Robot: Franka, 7 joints.
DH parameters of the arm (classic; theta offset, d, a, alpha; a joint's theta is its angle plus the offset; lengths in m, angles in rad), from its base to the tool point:
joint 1: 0 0.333 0 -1.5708
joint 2: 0 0 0 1.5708
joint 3: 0 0.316 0.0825 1.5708
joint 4: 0 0 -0.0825 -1.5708
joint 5: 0 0.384 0 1.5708
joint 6: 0 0 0.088 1.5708
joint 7: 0 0.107 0 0
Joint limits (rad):
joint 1: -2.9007..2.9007
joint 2: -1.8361..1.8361
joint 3: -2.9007..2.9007
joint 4: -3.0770..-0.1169
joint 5: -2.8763..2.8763
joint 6: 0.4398..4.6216
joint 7: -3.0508..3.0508
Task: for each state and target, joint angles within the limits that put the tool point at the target. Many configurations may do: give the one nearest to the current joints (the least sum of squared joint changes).
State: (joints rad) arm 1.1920 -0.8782 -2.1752 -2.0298 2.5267 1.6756 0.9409
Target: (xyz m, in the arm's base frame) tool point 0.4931 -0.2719 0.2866
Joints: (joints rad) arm 1.4123 -0.8683 -1.9710 -2.2918 2.4662 1.6818 0.9409
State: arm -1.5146 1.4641 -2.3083 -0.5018 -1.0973 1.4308 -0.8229
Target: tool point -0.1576 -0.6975 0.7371
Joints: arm -1.5892 1.3488 -2.3060 -0.4804 -1.1465 1.7575 -0.8229
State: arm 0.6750 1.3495 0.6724 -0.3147 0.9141 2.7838 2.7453
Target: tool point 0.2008 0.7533 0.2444
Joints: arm 0.7666 1.1015 0.8584 -1.2902 0.9784 2.6687 2.7453
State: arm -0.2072 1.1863 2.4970 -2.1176 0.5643 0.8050 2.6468
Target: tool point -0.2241 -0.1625 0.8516
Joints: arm 0.6619 0.5608 2.9007 -1.6479 0.9858 1.1140 2.6468
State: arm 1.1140 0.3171 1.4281 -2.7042 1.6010 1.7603 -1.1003
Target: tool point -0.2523 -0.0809 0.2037
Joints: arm 1.3629 0.2993 1.5844 -3.0048 1.5676 1.8008 -1.1003
